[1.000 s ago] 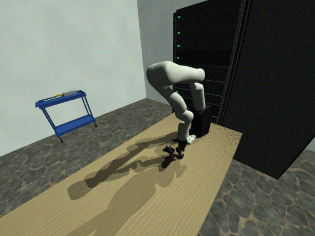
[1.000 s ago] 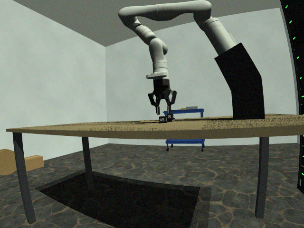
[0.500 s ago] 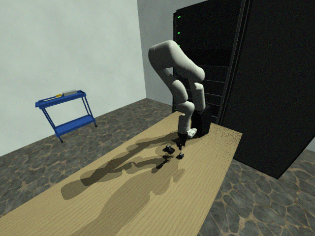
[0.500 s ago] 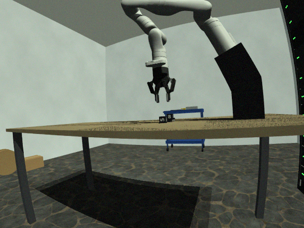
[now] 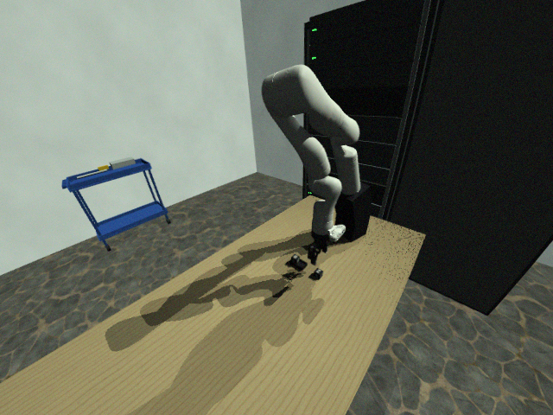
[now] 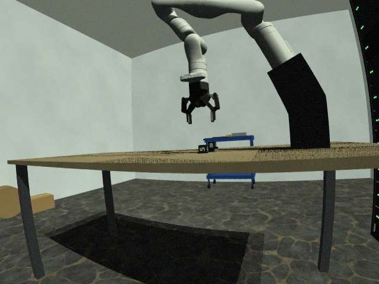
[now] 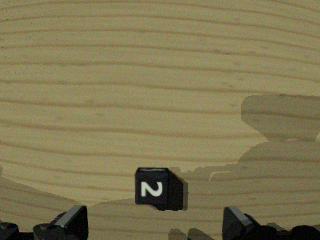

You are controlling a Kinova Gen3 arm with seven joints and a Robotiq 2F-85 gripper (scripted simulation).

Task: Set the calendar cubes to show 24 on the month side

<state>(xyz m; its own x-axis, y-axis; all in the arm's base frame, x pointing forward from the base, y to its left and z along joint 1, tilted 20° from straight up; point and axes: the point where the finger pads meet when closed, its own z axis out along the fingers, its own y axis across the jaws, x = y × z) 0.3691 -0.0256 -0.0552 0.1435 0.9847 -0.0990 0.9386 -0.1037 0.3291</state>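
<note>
The black cube is 2 cm behind my hand, 12 cm to the right of it and 9 cm below it. Round my hand: black tray 2 cm behind, 11 cm to the right, 11 cm below; black date cube 10 cm below.
</note>
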